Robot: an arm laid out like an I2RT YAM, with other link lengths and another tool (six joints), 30 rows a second.
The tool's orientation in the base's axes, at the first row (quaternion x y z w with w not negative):
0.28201 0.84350 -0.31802 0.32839
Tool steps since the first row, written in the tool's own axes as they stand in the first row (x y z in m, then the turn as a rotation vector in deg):
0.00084 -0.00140 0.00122 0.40 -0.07 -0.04
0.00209 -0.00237 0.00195 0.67 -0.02 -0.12
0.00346 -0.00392 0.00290 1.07 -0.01 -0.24
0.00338 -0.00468 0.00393 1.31 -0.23 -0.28
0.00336 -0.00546 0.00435 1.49 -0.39 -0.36
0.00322 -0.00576 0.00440 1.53 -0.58 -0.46
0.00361 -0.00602 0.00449 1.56 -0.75 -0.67
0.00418 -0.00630 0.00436 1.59 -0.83 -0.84
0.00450 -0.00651 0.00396 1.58 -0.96 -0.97
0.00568 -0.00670 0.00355 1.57 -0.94 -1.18
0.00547 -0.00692 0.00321 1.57 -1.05 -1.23
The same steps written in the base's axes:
-0.00103 -0.00155 -0.00083 -0.31 0.09 -0.25
-0.00220 -0.00236 -0.00184 -0.48 0.25 -0.41
-0.00376 -0.00367 -0.00285 -0.77 0.45 -0.64
-0.00385 -0.00492 -0.00312 -1.08 0.40 -0.72
-0.00421 -0.00573 -0.00308 -1.33 0.41 -0.75
-0.00431 -0.00599 -0.00290 -1.53 0.37 -0.65
-0.00470 -0.00612 -0.00315 -1.74 0.42 -0.49
-0.00529 -0.00605 -0.00339 -1.88 0.50 -0.39
-0.00579 -0.00581 -0.00332 -2.01 0.51 -0.26
-0.00681 -0.00533 -0.00388 -2.07 0.67 -0.13
-0.00696 -0.00528 -0.00345 -2.16 0.64 -0.07

